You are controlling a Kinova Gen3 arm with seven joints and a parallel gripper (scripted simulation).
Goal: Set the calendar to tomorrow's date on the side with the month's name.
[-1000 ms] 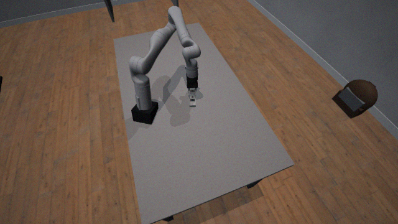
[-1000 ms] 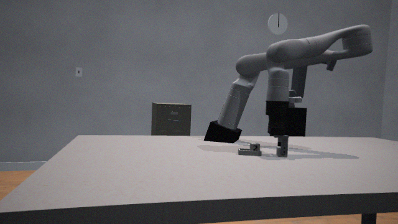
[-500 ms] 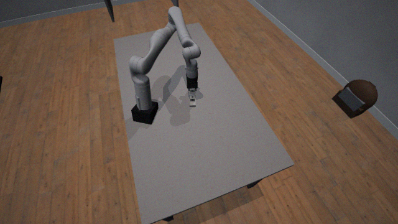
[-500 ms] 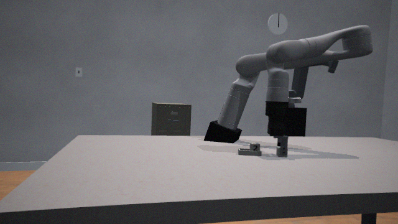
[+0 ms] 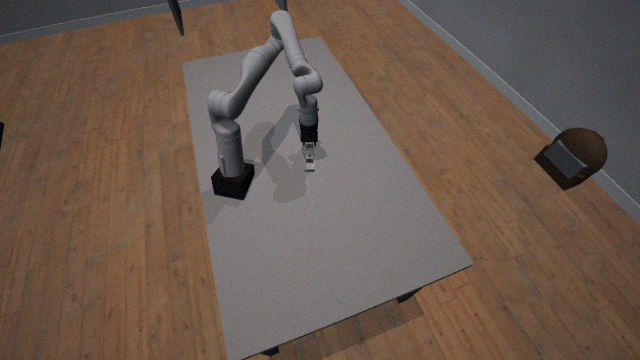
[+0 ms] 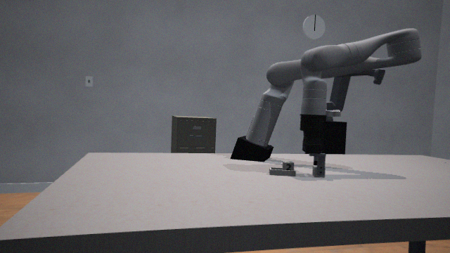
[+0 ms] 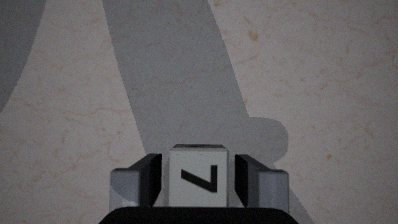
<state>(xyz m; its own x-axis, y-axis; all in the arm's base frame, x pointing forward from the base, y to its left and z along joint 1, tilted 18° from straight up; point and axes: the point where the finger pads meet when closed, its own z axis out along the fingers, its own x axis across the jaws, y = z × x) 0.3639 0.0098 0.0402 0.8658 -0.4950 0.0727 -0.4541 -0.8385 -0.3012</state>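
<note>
Right now my hand is 1 cm above the digit cube. Also, from my hand: calendar tray (5 cm behind, 10 cm to the right, 2 cm below).
</note>
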